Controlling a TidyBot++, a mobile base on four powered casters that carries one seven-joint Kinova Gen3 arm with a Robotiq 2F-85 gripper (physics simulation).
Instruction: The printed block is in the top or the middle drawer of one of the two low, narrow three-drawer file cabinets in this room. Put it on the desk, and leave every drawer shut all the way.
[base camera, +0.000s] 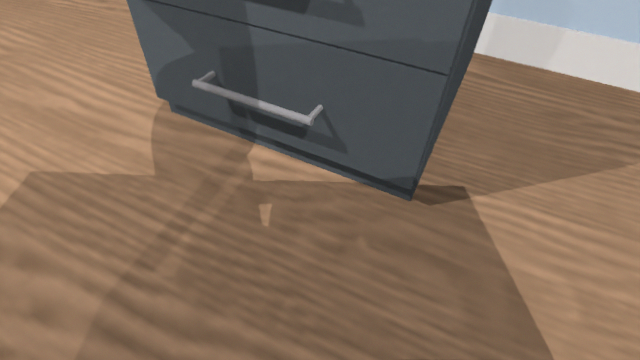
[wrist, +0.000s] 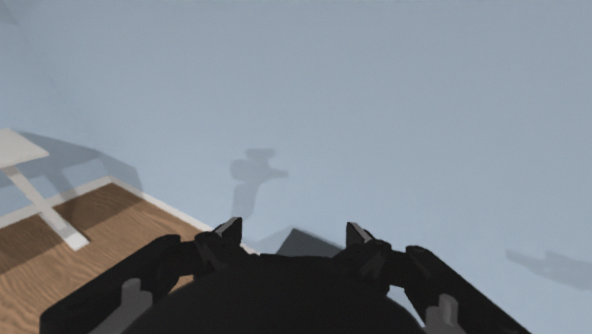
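Observation:
A dark grey file cabinet (base camera: 390, 95) (wrist: 306, 243) stands close in front of the base. In the base camera view its bottom drawer (base camera: 380, 115) is shut and has a silver bar handle (base camera: 255, 102); the lower part of the drawer above shows at the top edge. In the wrist view a small part of the cabinet's top shows between the fingers. My gripper (wrist: 293, 231) is open and empty, with its fingers wide apart. The white desk (wrist: 20, 148) shows in part at the left of the wrist view. The printed block does not show.
A blue wall (wrist: 400, 100) (base camera: 580, 15) rises behind the cabinet, with a white baseboard (base camera: 550, 55) at its foot. A white desk leg (wrist: 45, 210) stands on the wood floor (wrist: 115, 220) near the room's corner. Shadows of the arm fall on the wall.

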